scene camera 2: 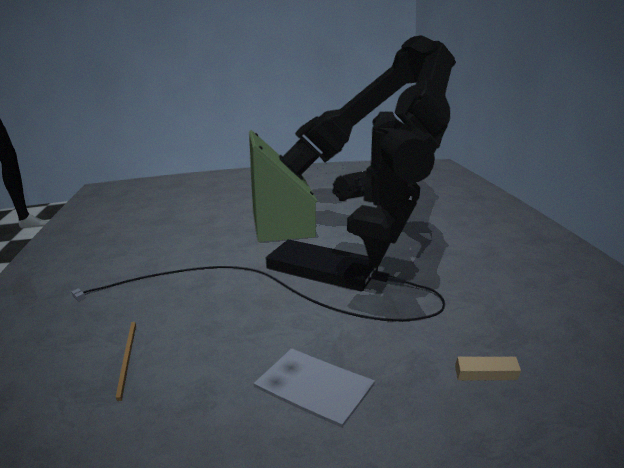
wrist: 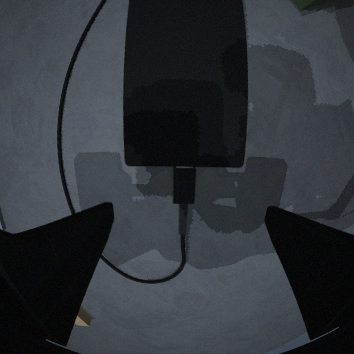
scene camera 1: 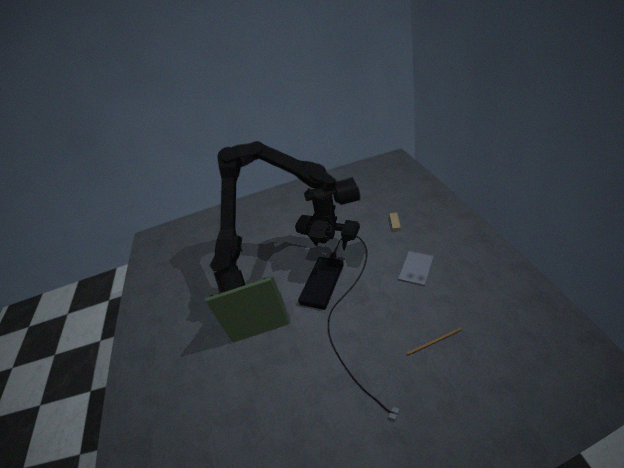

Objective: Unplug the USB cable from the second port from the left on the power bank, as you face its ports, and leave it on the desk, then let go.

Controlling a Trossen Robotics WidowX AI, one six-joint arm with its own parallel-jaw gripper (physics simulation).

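Places are measured from the arm's base along level axes (x right, y ahead, z up), in millimetres.
Pixels of known places: gripper, fingertip midpoint: [scene camera 2: 384, 254] [wrist: 192, 213] [scene camera 1: 330, 247]; arm's base, link origin: [scene camera 2: 290, 167] [scene camera 1: 232, 290].
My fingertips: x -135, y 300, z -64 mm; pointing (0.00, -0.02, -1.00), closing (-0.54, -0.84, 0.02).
For each thing: its middle in the pictures, then the offset to it from my fingertips. "spot": a spot on its surface instead. Level surfaces: height alone.
- black power bank, body centre: [wrist: 185, 39] [scene camera 2: 322, 263] [scene camera 1: 321, 281] dx +94, dy -55, dz -40 mm
- black USB plug, body centre: [wrist: 183, 195] [scene camera 2: 385, 277] [scene camera 1: 333, 254] dx -4, dy +6, dz -40 mm
- loose pale end, surface spot: [scene camera 2: 77, 294] [scene camera 1: 396, 410] spot: dx +522, dy +24, dz -41 mm
- pale flat card, body centre: [scene camera 2: 314, 384] [scene camera 1: 416, 267] dx +136, dy +230, dz -48 mm
- orange stick, body centre: [scene camera 2: 126, 357] [scene camera 1: 434, 341] dx +384, dy +174, dz -48 mm
- tan block, body centre: [scene camera 2: 487, 368] [wrist: 69, 307] [scene camera 1: 394, 222] dx -83, dy +247, dz -43 mm
- desk, surface height: dz -51 mm
The black power bank [scene camera 1: 321, 283] [scene camera 2: 312, 256] [wrist: 185, 60] lies flat on the desk. The black USB plug [scene camera 1: 333, 255] [scene camera 2: 381, 276] [wrist: 184, 185] sits at its port end, with a thin light strip between them in the wrist view. The ports are too dark and small to count. The black cable [scene camera 1: 328, 327] [scene camera 2: 393, 319] [wrist: 60, 130] loops back beside the power bank to a loose pale end [scene camera 1: 393, 414] [scene camera 2: 77, 294]. My gripper [scene camera 1: 330, 245] [scene camera 2: 381, 259] [wrist: 192, 213] is open and empty, pointing down above the plug, with one finger on each side of it in the wrist view.
A green wedge-shaped base [scene camera 1: 249, 309] [scene camera 2: 284, 206] carries the arm beside the power bank. A pale flat card [scene camera 1: 416, 266] [scene camera 2: 315, 385], an orange stick [scene camera 1: 433, 341] [scene camera 2: 126, 360] and a tan block [scene camera 1: 394, 221] [scene camera 2: 487, 368] [wrist: 83, 319] lie on the desk [scene camera 1: 201, 403] [scene camera 2: 201, 433].
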